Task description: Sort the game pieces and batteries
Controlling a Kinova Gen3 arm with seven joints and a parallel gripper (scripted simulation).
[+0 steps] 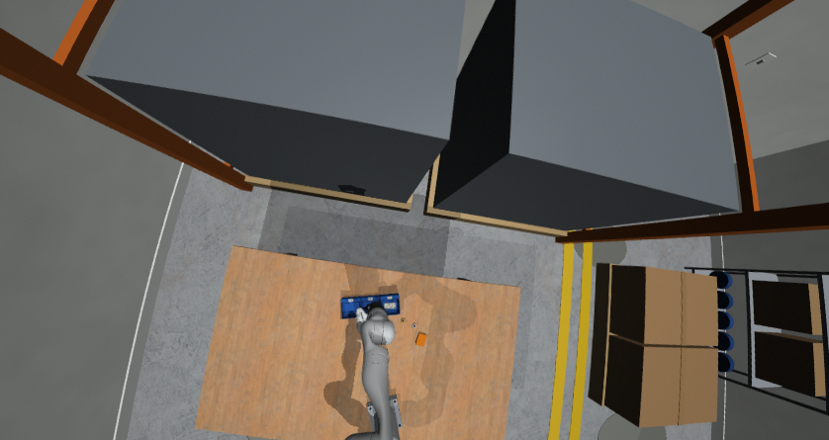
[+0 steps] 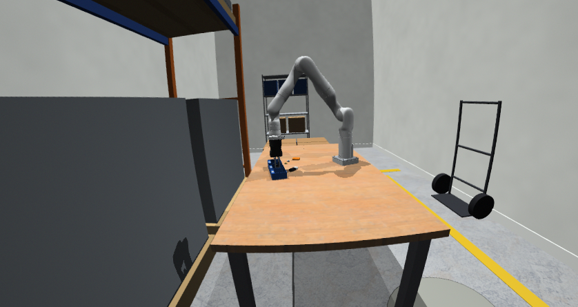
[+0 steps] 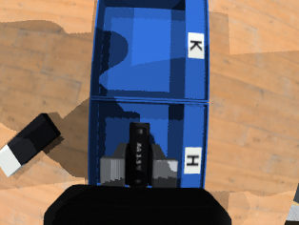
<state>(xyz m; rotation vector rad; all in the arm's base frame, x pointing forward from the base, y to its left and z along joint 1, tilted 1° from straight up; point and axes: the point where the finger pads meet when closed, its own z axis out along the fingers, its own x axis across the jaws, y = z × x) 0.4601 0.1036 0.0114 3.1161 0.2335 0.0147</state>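
Right now my hand is 2 cm above the blue three-part bin and 1 cm short of it. Also, from my hand: brass nut 15 cm to the right, 6 cm behind, 4 cm below; then white domino 8 cm to the right, 3 cm below, 1 cm ahead; then dark cylindrical battery 1 cm below.
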